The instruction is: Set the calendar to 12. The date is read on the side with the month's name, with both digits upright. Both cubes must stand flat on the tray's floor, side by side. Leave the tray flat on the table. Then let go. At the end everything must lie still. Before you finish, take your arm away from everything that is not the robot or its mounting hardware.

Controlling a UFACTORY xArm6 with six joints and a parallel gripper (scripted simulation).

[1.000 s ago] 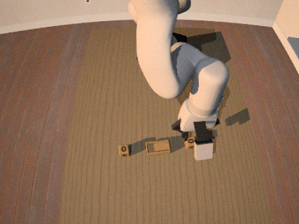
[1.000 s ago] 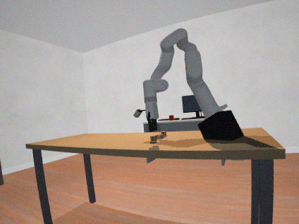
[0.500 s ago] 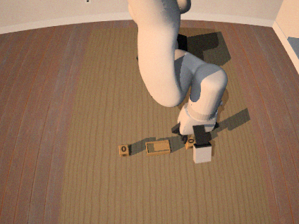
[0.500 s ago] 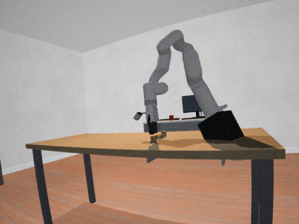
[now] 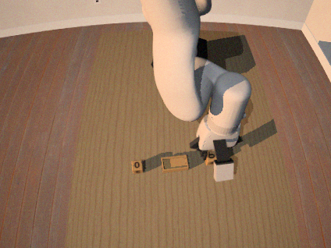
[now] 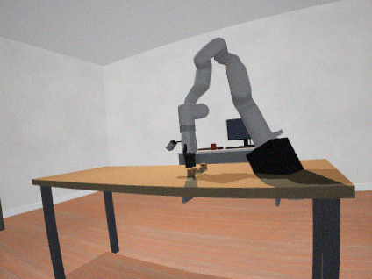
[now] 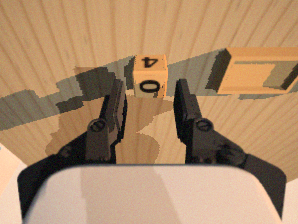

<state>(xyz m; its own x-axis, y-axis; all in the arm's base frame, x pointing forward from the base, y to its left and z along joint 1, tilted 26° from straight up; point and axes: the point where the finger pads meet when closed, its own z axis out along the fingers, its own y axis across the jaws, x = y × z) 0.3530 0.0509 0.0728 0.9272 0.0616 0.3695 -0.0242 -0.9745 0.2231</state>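
Now: hand 40 mm above the number cube. Round my hand: tray 110 mm to the right, 50 mm below.
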